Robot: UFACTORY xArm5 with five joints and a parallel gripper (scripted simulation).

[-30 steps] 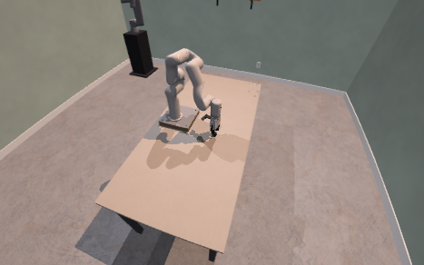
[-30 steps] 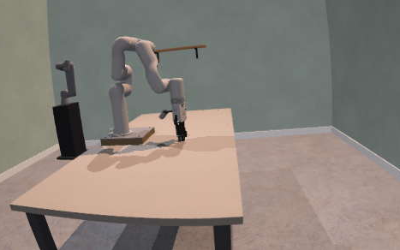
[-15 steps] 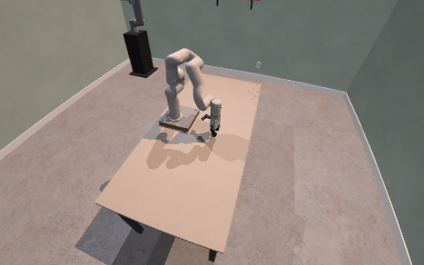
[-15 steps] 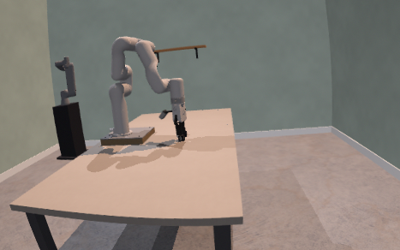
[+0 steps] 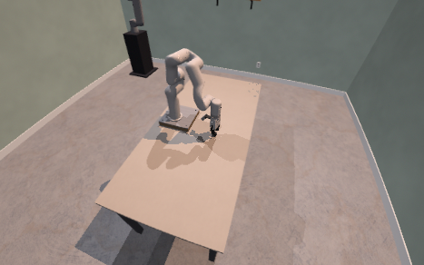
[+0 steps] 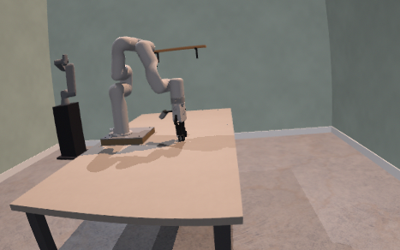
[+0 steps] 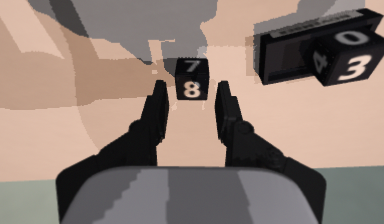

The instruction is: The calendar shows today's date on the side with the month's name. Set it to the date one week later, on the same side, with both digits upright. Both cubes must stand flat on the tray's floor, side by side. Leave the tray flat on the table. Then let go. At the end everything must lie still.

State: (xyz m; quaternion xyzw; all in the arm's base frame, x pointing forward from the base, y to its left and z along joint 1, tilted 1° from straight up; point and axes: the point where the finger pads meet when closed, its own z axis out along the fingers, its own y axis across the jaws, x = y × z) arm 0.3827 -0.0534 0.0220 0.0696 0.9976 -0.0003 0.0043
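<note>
The black cube lies 4 cm below my hand. Also, from my hand: black calendar tray 10 cm to the left, 5 cm below, 1 cm behind.
</note>
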